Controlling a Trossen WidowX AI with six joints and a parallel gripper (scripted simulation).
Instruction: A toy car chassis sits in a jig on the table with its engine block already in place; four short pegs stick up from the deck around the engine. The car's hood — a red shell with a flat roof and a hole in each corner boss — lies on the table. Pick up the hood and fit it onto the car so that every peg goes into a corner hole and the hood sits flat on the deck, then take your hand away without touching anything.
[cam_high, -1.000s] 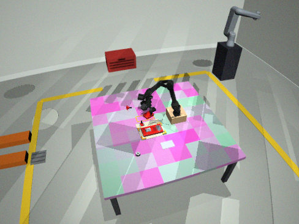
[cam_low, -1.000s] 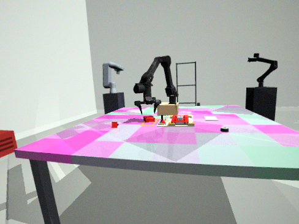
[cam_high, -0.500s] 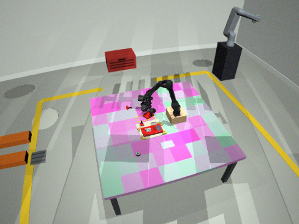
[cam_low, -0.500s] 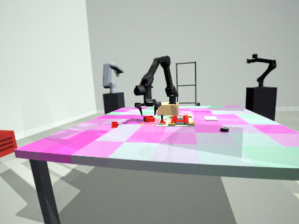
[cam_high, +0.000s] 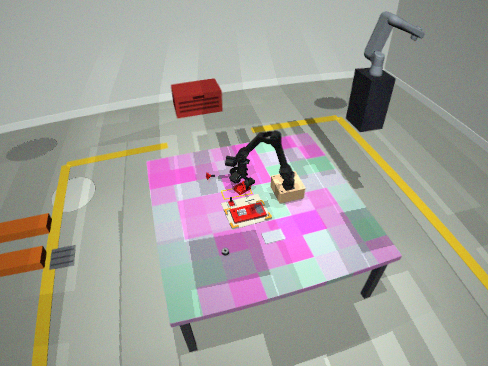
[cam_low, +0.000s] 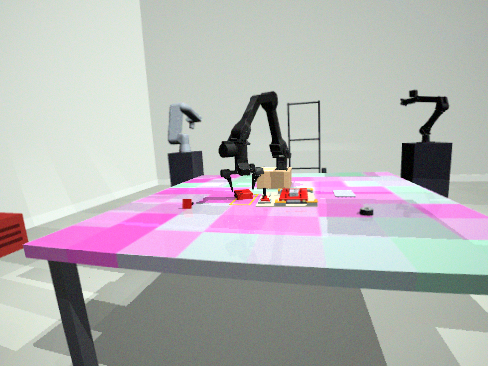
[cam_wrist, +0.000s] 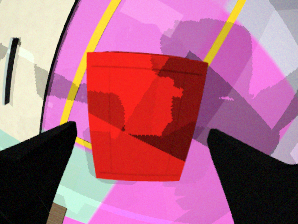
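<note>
My gripper tip is now 1 cm above the red hood. The rest, counted from my gripper tip: white plate (6 cm behind, 43 cm to the left, 2 cm below); then dark ring (23 cm ahead, 46 cm to the left, 2 cm below).
</note>
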